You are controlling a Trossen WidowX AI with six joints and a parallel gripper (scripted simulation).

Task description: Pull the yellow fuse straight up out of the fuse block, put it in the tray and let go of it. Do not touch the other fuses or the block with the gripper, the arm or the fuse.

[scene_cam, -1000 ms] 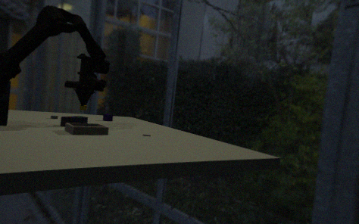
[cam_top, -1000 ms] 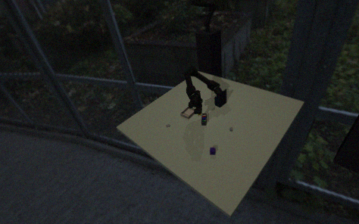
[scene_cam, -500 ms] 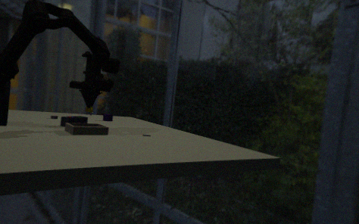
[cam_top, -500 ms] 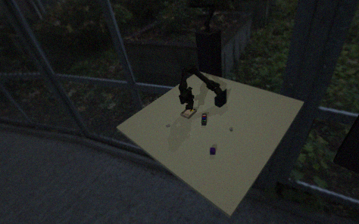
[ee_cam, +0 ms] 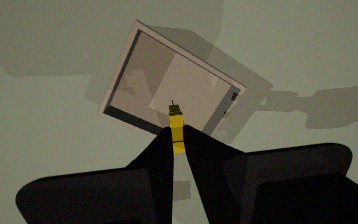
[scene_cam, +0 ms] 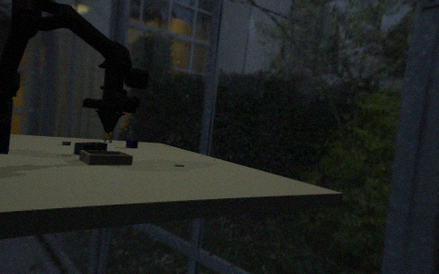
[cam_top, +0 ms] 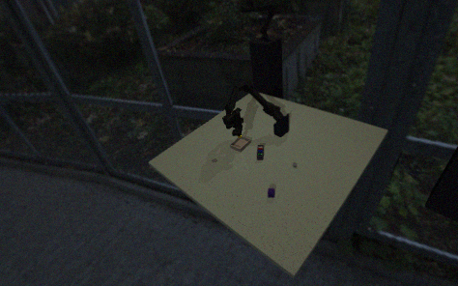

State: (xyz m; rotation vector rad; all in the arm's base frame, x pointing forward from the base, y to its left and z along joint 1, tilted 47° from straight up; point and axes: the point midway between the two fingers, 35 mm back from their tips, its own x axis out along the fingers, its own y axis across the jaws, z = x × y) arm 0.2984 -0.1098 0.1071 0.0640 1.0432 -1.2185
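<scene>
The yellow fuse lies 1 cm below my gripper tip. Also, from my gripper tip: white fuse: 4 cm behind, 16 cm to the left, 7 cm below; tray: 9 cm below; red fuse: 3 cm behind, 18 cm to the left, 7 cm below.
</scene>
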